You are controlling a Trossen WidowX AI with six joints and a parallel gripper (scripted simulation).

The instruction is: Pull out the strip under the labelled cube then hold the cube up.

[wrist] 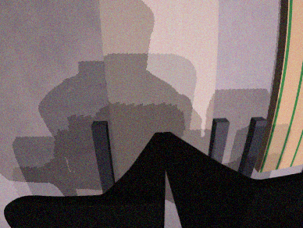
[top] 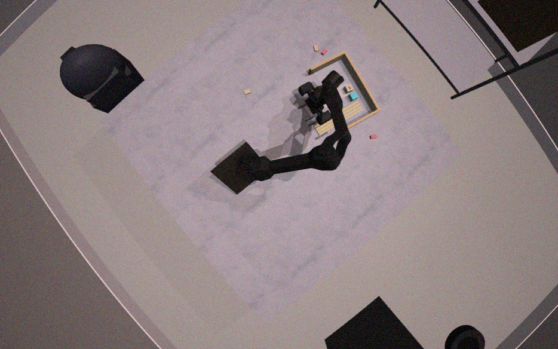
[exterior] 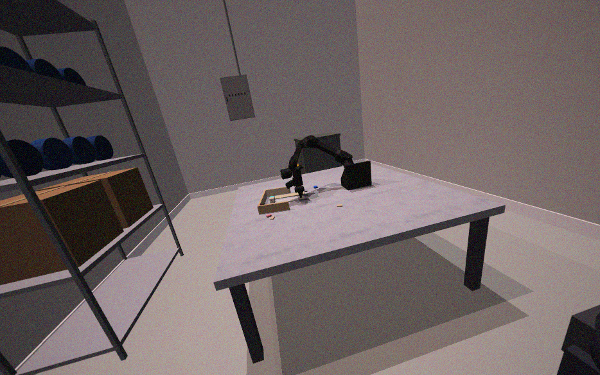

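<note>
Now: gripper tip 90 mm short of the pale strip. Round my gripper tip: labelled cube 200 mm ahead, 10 mm to the right, 10 mm above.
</note>
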